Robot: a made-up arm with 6 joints.
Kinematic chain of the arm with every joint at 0, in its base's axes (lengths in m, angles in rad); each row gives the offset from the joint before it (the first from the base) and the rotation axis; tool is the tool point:
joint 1: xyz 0 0 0.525 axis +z
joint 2: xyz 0 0 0 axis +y
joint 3: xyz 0 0 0.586 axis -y
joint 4: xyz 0 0 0 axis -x
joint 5: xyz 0.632 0 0 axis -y
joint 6: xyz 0 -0.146 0 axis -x
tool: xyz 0 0 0
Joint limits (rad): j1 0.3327..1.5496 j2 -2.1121..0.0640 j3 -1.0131..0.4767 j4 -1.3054..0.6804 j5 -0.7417..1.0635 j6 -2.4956..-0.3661
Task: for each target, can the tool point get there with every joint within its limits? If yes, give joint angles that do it. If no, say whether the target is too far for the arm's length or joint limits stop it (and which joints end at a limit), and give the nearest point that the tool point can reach.
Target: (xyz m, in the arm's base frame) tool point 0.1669 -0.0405 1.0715
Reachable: yes | joints 0.6528 -0.9814 -0.5330 -0.4164 0.7669 -0.6449
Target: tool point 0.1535 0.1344 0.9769
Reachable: yes | joints 1.2430 -0.8972 -0.5983 -0.7965 0.5210 -0.7515
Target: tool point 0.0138 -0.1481 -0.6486
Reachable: no: joint limits stop it (at a limit: joint 1, joint 2, joint 3, joint 4) | nearest point 0.2137 0.0333 0.4865 | short by 1.167 m
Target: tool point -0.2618 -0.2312 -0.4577
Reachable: no: joint limits stop it (at a limit: joint 1, joint 2, joint 3, joint 4) | nearest point 0.0428 0.2120 0.4865 | short by 1.087 m
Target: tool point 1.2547 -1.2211 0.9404
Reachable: no: too far | nearest point 0.1243 -0.9924 0.8692 | short by 1.155 m
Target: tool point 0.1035 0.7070 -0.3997
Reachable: no: joint limits stop it (at a limit: joint 1, joint 2, joint 4) | nearest point 0.0447 0.2998 0.5182 | short by 1.006 m
